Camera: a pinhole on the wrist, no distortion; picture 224 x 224 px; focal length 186.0 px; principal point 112.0 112.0 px. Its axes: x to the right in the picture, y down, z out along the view. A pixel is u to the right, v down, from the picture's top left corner.
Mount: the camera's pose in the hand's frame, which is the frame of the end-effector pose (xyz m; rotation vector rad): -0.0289 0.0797 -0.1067 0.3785 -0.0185 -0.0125
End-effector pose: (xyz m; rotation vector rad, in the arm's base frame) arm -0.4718 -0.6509 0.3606 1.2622 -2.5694 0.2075
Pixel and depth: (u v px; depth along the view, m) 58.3 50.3 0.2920
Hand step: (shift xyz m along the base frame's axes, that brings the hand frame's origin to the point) 0.1400 -0.0121 -0.1567
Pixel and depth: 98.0 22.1 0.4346
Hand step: 0.2216 -0.1672 -0.2280
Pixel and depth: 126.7 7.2 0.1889
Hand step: 0.0764 -0.0476 -0.0332
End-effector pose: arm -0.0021 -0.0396 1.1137 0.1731 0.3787 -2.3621
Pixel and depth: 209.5 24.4 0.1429
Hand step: -0.0562 -0.0027 0.0006
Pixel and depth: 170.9 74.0 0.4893
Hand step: -0.2237 -0.0383 0.3139
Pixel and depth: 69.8 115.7 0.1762
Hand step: 0.0644 0.0156 0.0672
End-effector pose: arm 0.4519 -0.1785 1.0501 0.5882 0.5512 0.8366
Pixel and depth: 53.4 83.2 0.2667
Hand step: 0.0448 -0.1576 0.0766
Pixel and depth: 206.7 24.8 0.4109
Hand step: 0.3609 -0.0522 -0.0601
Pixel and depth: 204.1 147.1 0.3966
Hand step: 0.2801 0.0530 0.1730
